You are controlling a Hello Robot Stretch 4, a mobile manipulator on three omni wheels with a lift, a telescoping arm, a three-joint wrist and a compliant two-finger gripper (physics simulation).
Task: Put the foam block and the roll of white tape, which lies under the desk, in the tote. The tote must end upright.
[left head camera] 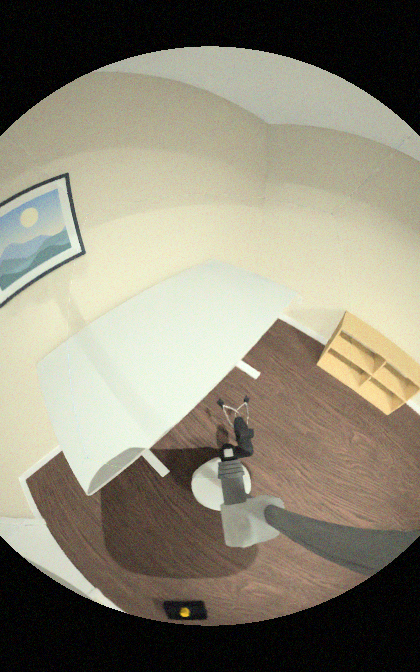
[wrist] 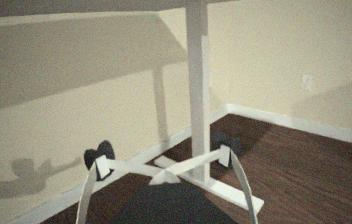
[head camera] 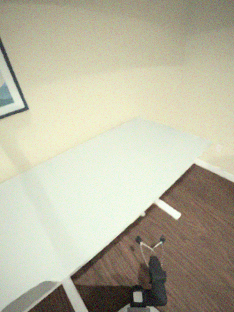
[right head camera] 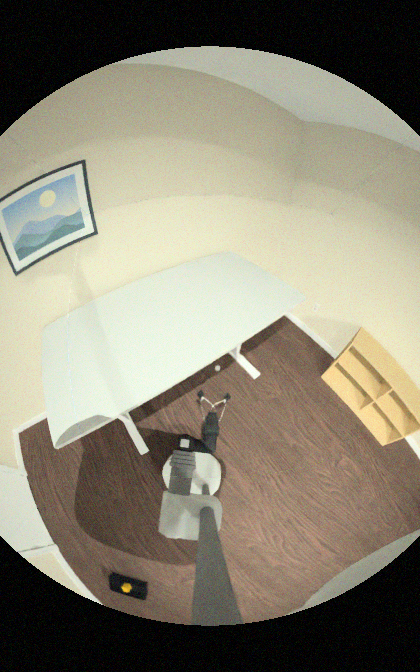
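The roll of white tape is a small white spot on the floor at the desk's front edge, left of the right desk foot. It does not show in the left head or wrist views. My gripper is open and empty, in front of the desk and apart from the tape. The black tote stands upright on the floor, low in both side head views. A yellow-orange piece, apparently the foam block, lies in it.
The white desk overhangs the floor ahead and left. Its right leg rises ahead in the wrist view; its left foot is nearer my base. A wooden shelf unit stands at the right wall.
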